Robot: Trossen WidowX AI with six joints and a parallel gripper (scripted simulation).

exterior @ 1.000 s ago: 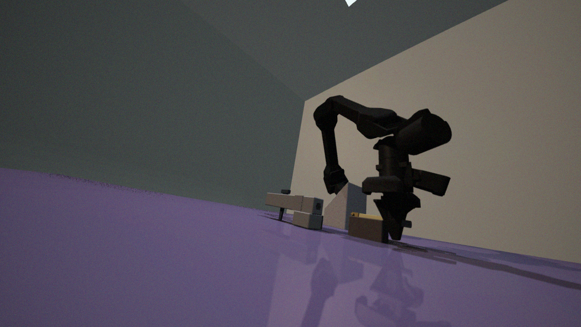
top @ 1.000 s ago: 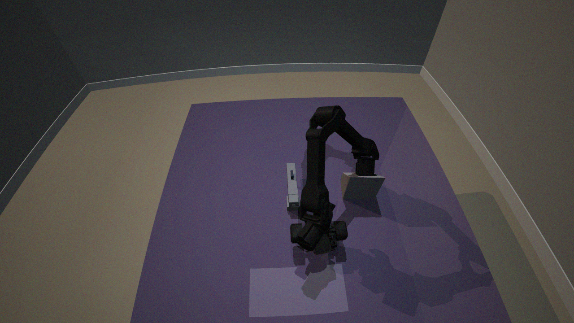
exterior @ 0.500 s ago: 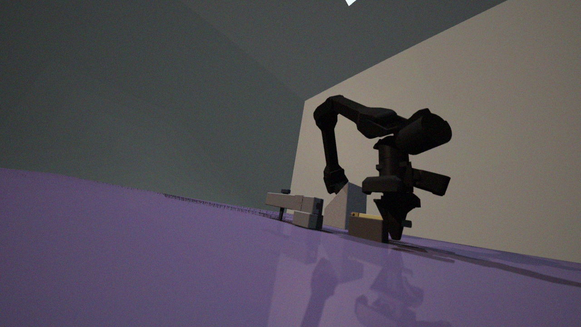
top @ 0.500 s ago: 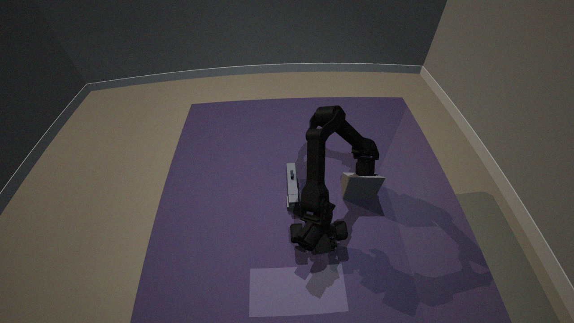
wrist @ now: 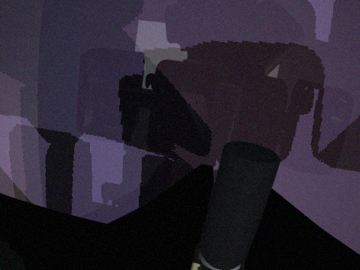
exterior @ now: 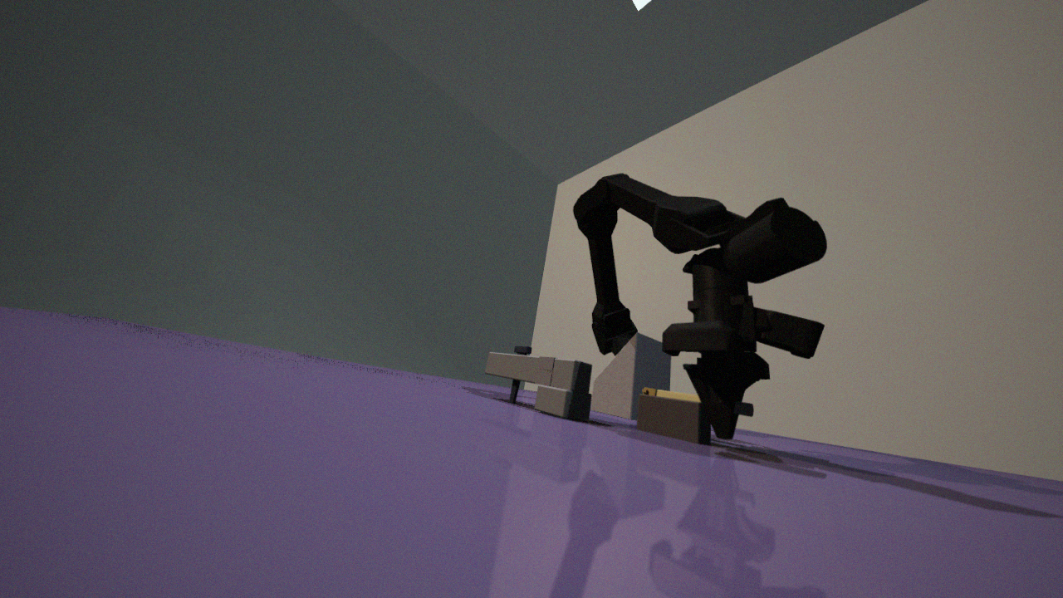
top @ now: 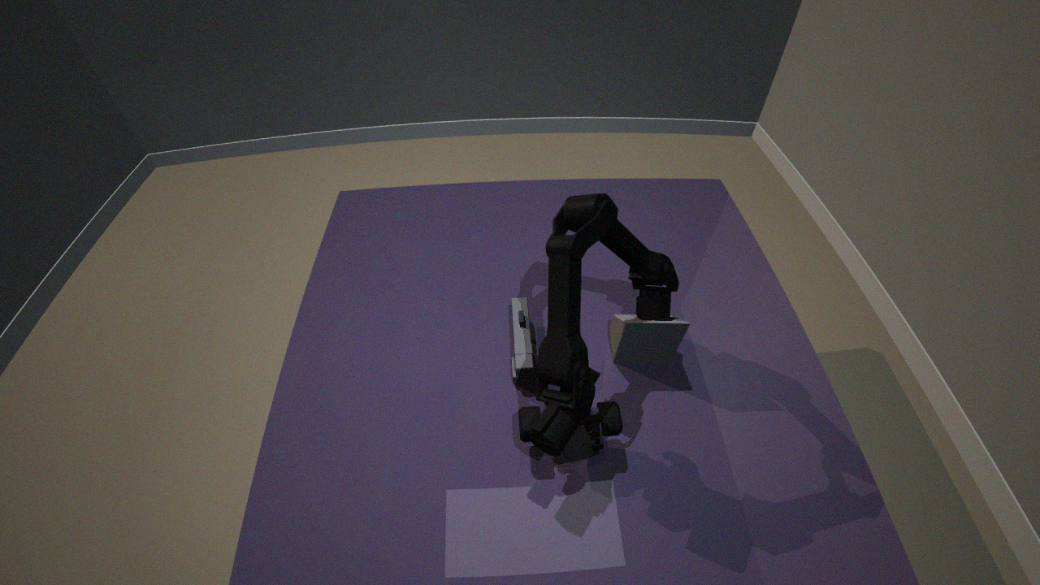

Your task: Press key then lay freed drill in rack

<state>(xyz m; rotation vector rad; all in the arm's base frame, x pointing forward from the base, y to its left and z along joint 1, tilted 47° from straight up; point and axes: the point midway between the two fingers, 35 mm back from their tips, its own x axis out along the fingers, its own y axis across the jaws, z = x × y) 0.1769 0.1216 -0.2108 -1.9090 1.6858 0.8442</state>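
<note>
Now: gripper tip 40 mm to the left of the drill and 30 mm below it. Also, from my gripper tip: rack (50 mm to the right, 10 mm ahead, 10 mm above); then small dark key (240 mm to the right, 110 mm ahead, 40 mm above); then grey housing (210 mm to the right, 110 mm ahead, 30 mm above).
</note>
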